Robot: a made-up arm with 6 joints.
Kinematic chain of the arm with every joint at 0, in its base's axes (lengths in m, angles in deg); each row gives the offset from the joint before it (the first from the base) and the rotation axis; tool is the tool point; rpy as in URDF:
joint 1: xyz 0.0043 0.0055 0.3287 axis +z
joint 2: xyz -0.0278 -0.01 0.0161 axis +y
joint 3: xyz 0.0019 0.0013 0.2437 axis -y
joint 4: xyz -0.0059 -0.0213 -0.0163 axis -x
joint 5: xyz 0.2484 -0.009 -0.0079 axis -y
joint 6: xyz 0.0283 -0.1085 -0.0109 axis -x
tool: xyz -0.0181 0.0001 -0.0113 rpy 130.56 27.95 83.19
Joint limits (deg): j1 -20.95..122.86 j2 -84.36..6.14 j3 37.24..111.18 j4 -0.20..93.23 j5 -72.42..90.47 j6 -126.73..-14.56
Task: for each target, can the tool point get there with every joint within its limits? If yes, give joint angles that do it. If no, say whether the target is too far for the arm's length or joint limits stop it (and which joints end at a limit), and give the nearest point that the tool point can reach.
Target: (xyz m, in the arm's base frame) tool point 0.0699 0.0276 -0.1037
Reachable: no: joint limits stop it (at a limit: joint 1, joint 2, joint 3, joint 4, joint 5, joint 6) | nearest point 0.2940 -0.3551 0.2146 | short by 0.546 m
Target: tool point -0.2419 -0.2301 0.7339
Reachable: yes | joints 30.57 -53.26 43.43 70.90 2.59 -116.81
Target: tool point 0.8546 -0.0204 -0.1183
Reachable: no: too far | nearest point 0.3851 -0.3452 0.2570 | short by 0.683 m
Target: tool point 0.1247 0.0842 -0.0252
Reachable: no: joint limits stop it (at a limit: joint 1, joint 2, joint 3, joint 5, joint 6) | nearest point 0.3025 -0.3502 0.2165 | short by 0.528 m
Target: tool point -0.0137 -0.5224 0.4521
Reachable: yes | joints 74.11 -69.92 99.34 24.81 69.91 -89.56
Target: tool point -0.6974 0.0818 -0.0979
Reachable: no: too far | nearest point -0.4947 0.0598 0.2044 | short by 0.365 m
